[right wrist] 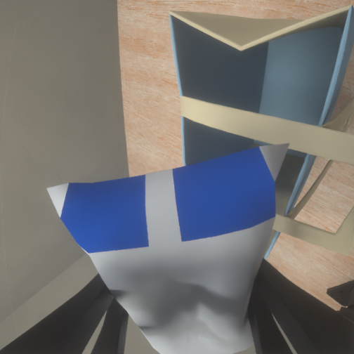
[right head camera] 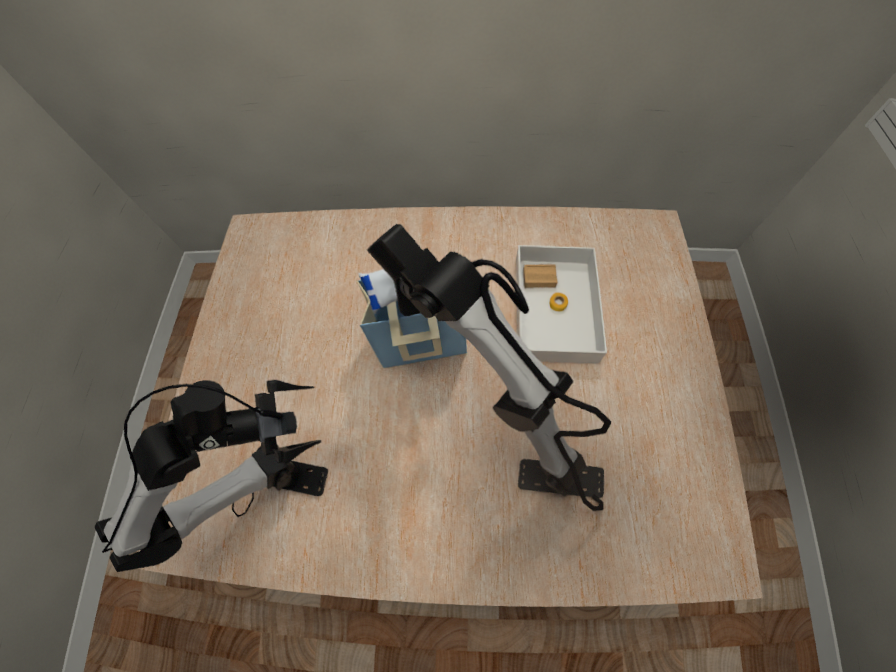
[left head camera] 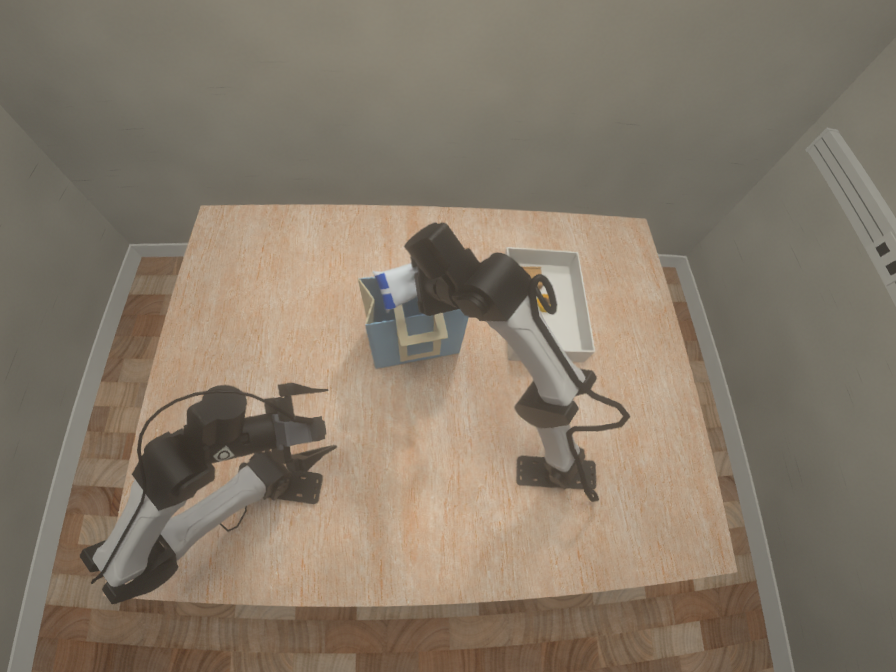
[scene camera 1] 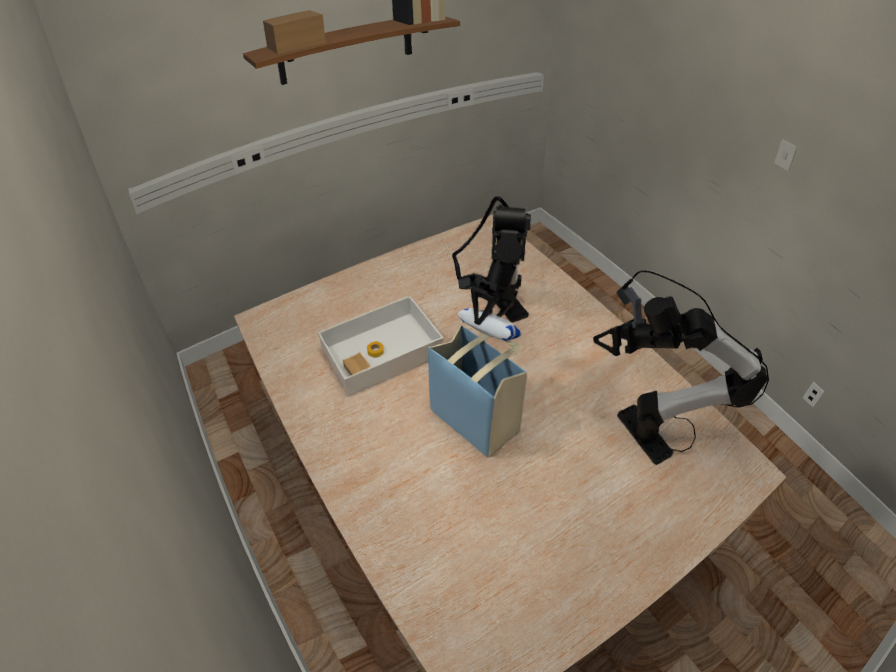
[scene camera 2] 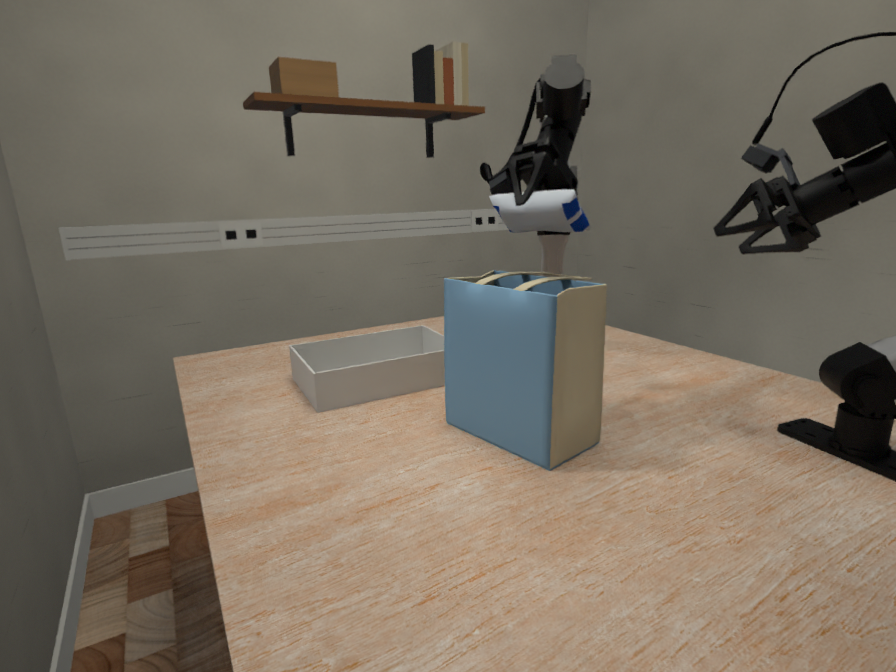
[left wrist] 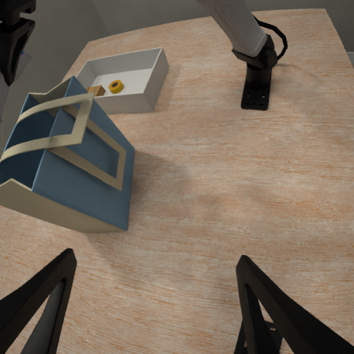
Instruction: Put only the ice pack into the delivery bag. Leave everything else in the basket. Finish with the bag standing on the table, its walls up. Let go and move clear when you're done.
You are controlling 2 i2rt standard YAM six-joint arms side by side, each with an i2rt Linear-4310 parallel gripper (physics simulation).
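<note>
The white ice pack with blue bands [left head camera: 398, 287] [right head camera: 379, 289] [scene camera 1: 490, 325] [scene camera 2: 539, 213] [right wrist: 205, 265] is held in the air, higher than the bag's rim; in the left head view it overlaps the bag's opening. My right gripper [scene camera 2: 531, 195] [right wrist: 184, 254] is shut on it. The blue delivery bag with beige sides and straps [left head camera: 383, 348] [right head camera: 383, 348] [scene camera 1: 459, 405] [scene camera 2: 499, 361] [left wrist: 70, 185] [right wrist: 305, 65] stands upright, walls up. My left gripper [left head camera: 330, 418] [right head camera: 317, 415] [scene camera 1: 606, 345] [scene camera 2: 729, 241] [left wrist: 157, 259] is open and empty, away from the bag.
The white basket [left head camera: 550, 256] [right head camera: 557, 355] [scene camera 1: 383, 377] [scene camera 2: 376, 383] [left wrist: 122, 104] stands beside the bag. It holds a brown block [right head camera: 540, 275] [scene camera 1: 356, 363] [left wrist: 96, 90] and a yellow ring [right head camera: 552, 302] [scene camera 1: 374, 354] [left wrist: 119, 90]. A wall shelf [scene camera 1: 361, 34] [scene camera 2: 361, 106] carries a box and books.
</note>
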